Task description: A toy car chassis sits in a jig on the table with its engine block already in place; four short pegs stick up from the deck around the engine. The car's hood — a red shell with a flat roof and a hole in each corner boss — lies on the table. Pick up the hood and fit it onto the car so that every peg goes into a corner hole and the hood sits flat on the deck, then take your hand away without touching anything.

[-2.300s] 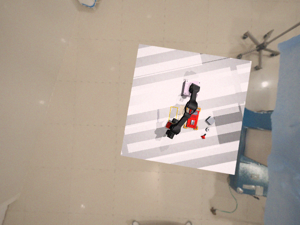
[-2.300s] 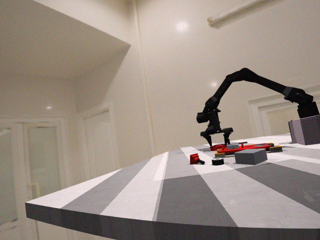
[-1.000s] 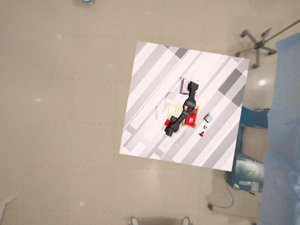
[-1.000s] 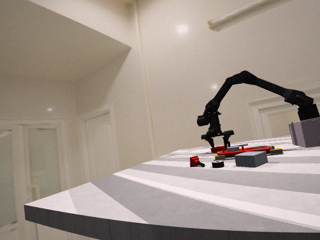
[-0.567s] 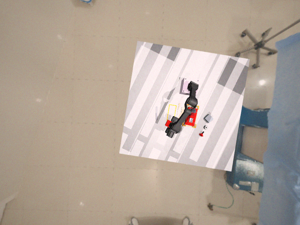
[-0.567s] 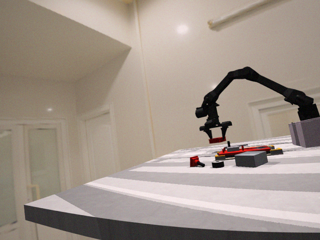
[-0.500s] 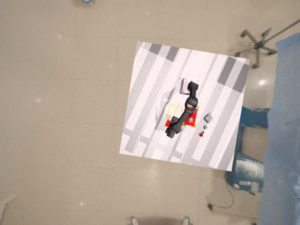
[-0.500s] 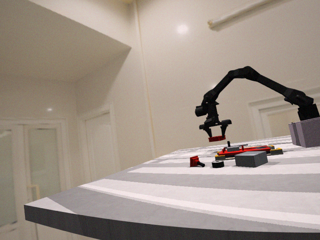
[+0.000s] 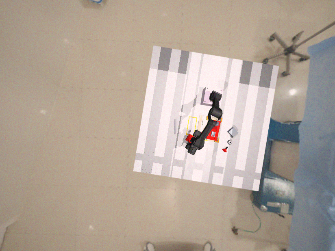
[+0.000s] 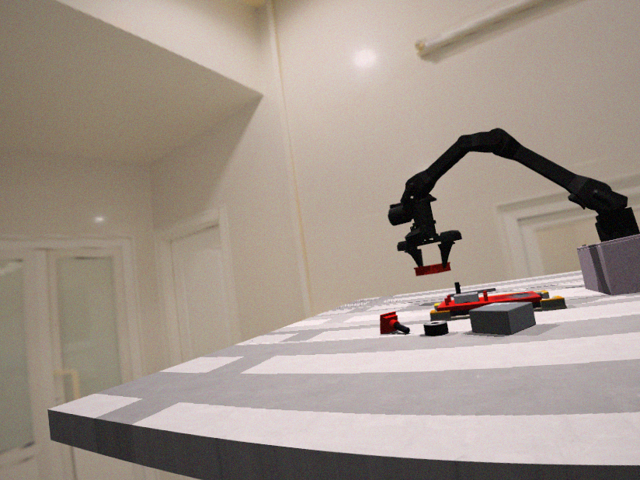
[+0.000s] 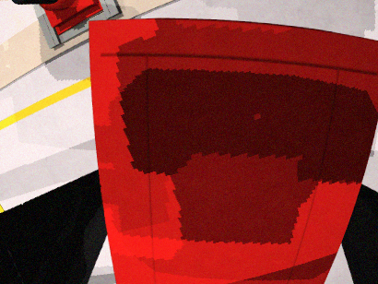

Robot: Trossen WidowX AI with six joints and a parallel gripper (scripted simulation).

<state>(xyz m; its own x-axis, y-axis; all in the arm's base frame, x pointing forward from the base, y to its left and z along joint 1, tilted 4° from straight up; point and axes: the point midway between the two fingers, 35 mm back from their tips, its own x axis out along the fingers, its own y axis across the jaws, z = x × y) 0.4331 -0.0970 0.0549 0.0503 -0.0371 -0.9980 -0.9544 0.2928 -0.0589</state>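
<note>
Right now my gripper tip is 22 cm to the right of the grey engine block, 10 cm past it and 8 cm above it. Round my gripper tip: red hood: 1 cm above; thin grey bar: 17 cm to the right, 10 cm below, 8 cm behind; black wheel: 41 cm to the left, 9 cm below, 6 cm behind.
</note>
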